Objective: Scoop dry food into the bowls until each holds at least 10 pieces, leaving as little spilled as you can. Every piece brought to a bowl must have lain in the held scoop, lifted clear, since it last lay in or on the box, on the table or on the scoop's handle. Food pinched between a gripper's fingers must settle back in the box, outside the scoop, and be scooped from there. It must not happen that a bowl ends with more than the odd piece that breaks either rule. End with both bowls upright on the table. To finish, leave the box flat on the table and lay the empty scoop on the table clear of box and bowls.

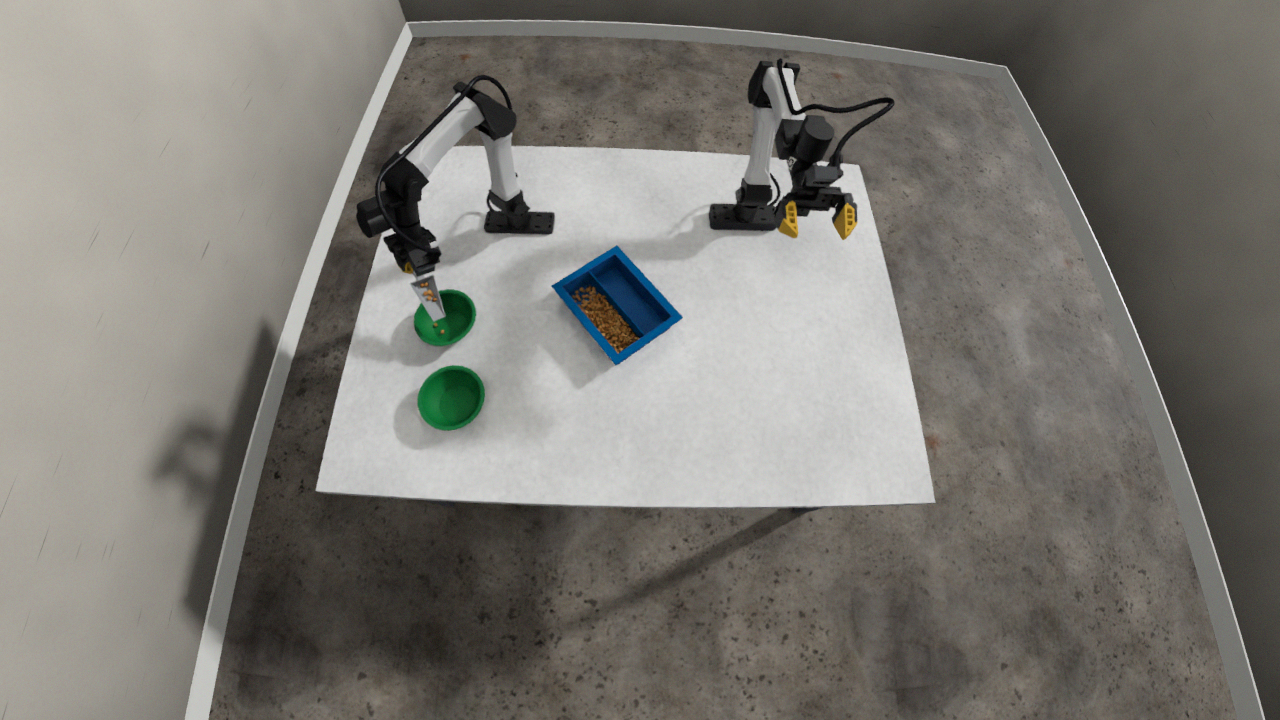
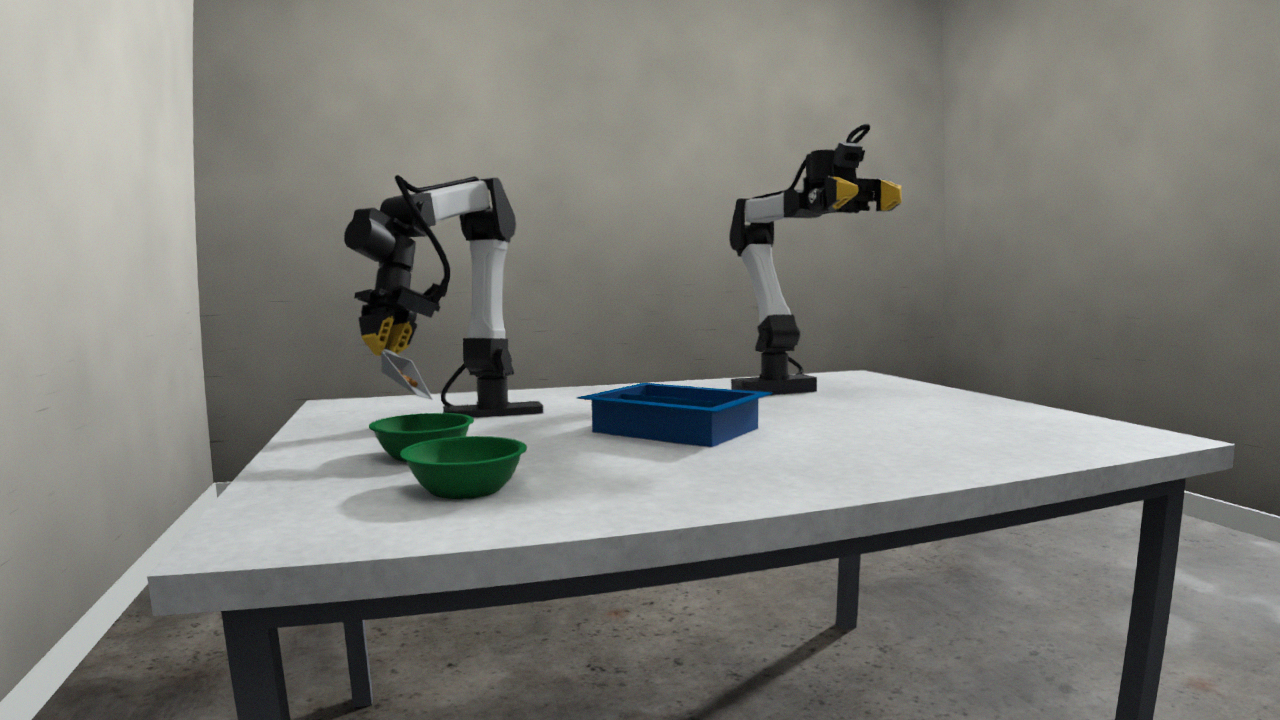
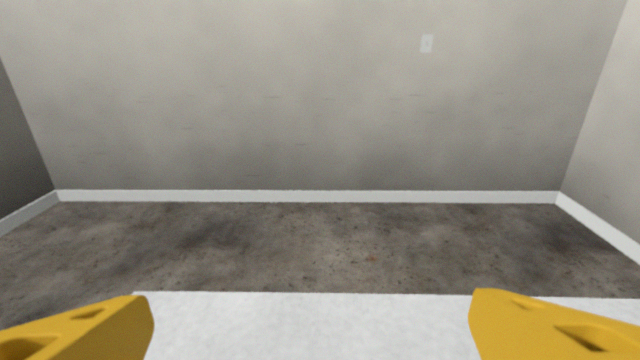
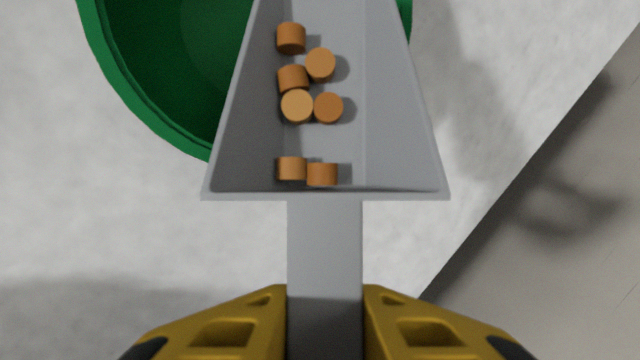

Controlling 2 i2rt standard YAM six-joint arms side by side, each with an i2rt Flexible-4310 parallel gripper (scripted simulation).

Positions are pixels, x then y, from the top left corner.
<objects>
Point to a green bowl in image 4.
173, 72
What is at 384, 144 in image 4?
A grey scoop.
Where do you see a blue box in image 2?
646, 410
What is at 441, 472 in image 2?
A green bowl.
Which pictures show the grey scoop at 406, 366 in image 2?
Image 1, image 2 and image 4 only.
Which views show the left gripper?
Image 1, image 2 and image 3 only.
</objects>
